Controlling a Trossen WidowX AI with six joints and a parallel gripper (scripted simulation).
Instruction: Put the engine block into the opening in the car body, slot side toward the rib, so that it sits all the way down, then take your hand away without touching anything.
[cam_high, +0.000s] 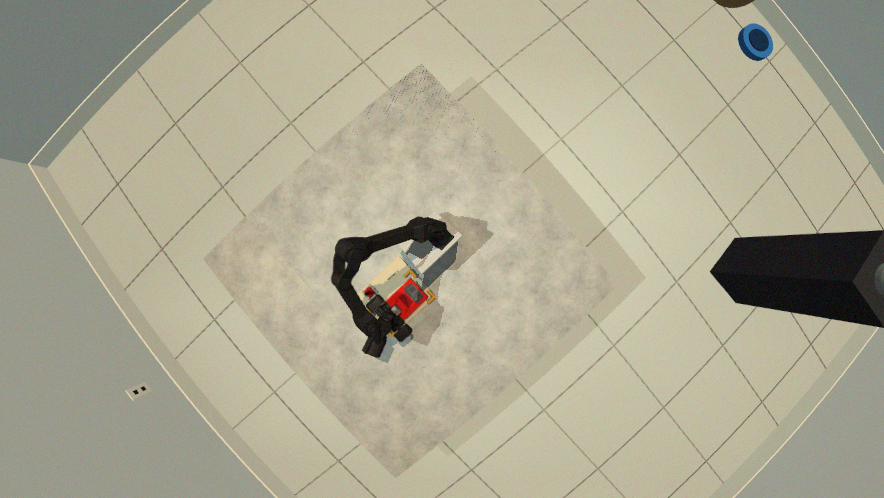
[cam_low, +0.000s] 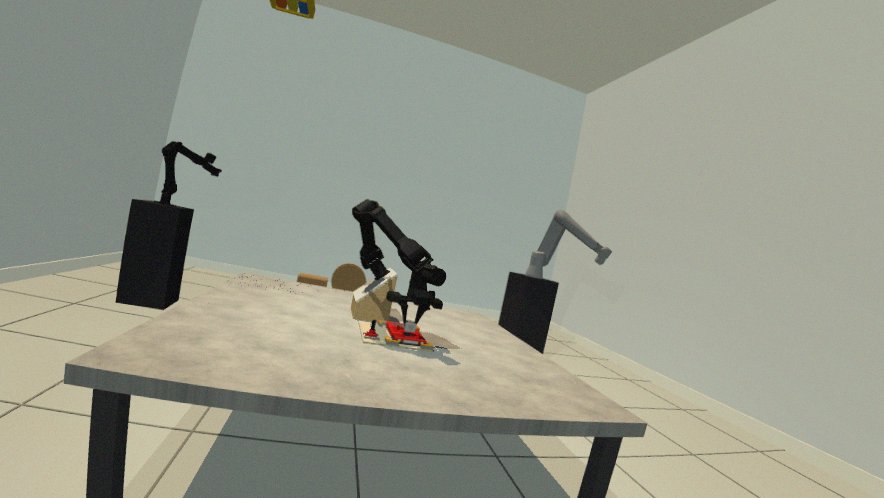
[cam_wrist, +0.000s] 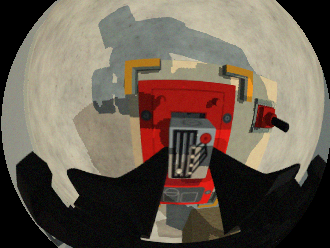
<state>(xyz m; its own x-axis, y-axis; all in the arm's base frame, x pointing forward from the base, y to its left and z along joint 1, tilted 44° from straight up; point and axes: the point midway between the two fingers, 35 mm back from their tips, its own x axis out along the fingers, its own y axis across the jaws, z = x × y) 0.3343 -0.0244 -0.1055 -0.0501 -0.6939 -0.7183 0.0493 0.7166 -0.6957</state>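
My gripper tip is now 10 mm above the grey engine block.
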